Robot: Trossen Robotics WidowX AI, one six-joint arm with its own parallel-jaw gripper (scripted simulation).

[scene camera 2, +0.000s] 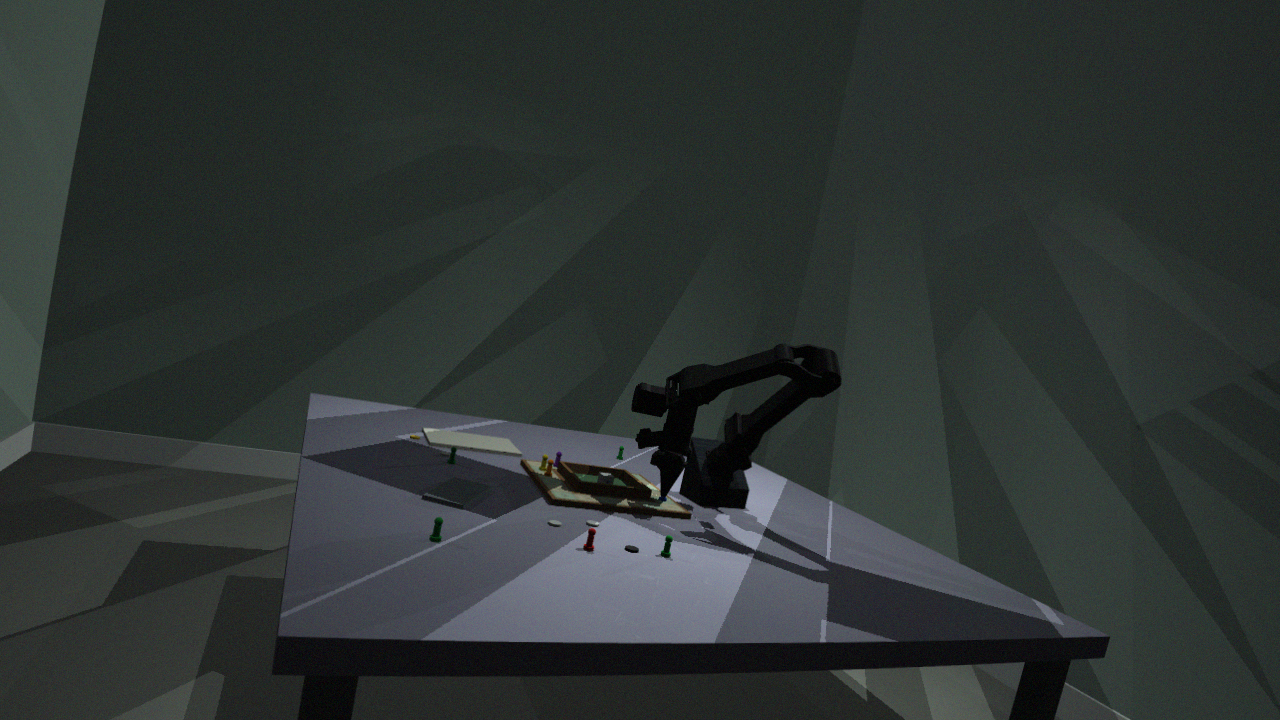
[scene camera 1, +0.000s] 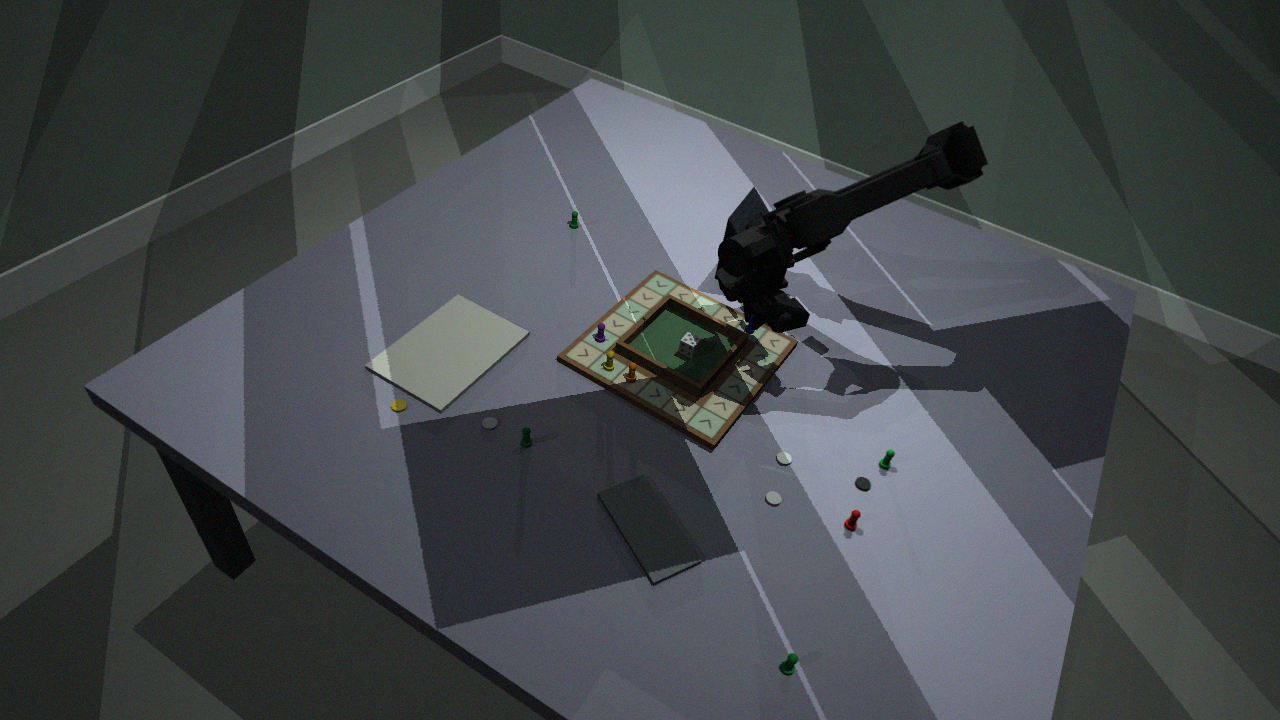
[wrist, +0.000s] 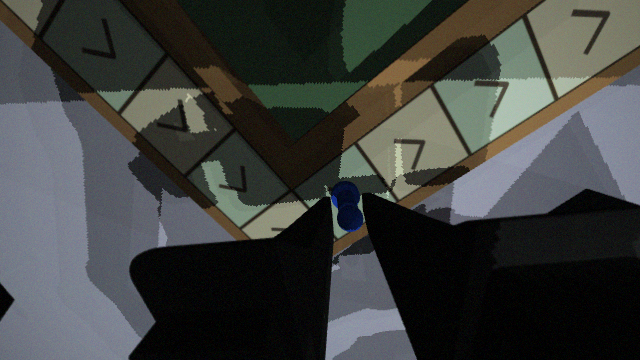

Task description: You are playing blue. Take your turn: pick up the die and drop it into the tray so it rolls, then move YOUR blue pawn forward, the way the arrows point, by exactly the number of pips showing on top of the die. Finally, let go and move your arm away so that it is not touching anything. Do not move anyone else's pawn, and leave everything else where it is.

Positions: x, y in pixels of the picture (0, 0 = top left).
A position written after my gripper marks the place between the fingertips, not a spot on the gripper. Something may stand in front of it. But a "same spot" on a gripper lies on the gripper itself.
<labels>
my gripper: scene camera 2; scene camera 1; wrist 346, 203
pale card: scene camera 2; scene camera 1; not seen in the wrist view (out of frame)
same spot on pale card: (scene camera 2: 484, 444) = (scene camera 1: 472, 345)
same spot on my gripper: (scene camera 2: 668, 477) = (scene camera 1: 763, 316)
</labels>
